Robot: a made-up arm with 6 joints. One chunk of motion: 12 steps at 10 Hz.
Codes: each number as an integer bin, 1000 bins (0 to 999) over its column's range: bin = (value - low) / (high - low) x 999, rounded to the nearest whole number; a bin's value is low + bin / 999 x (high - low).
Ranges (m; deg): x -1.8..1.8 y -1.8..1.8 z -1.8..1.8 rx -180..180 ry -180..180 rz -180..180
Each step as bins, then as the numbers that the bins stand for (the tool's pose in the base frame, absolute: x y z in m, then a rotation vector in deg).
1 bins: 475 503 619 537 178 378
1 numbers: -0.0883 0.0126 0.4306 13.51 -115.86 -43.78
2 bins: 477 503 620 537 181 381
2 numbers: -0.0811 0.0126 0.4342 13.51 -114.77 -42.70
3 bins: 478 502 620 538 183 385
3 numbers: -0.0775 0.0090 0.4342 13.87 -114.05 -41.26
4 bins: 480 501 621 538 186 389
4 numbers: -0.0703 0.0054 0.4378 13.87 -112.97 -39.82
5 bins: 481 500 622 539 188 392
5 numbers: -0.0667 0.0018 0.4414 14.23 -112.25 -38.74
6 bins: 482 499 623 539 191 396
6 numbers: -0.0631 -0.0018 0.4450 14.23 -111.17 -37.30
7 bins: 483 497 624 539 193 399
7 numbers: -0.0595 -0.0090 0.4486 14.23 -110.45 -36.22
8 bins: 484 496 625 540 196 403
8 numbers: -0.0559 -0.0126 0.4523 14.59 -109.37 -34.77
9 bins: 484 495 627 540 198 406
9 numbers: -0.0559 -0.0162 0.4595 14.59 -108.65 -33.69
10 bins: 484 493 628 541 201 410
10 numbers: -0.0559 -0.0234 0.4631 14.95 -107.57 -32.25
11 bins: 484 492 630 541 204 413
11 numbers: -0.0559 -0.0270 0.4703 14.95 -106.49 -31.17
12 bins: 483 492 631 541 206 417
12 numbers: -0.0595 -0.0270 0.4739 14.95 -105.77 -29.73
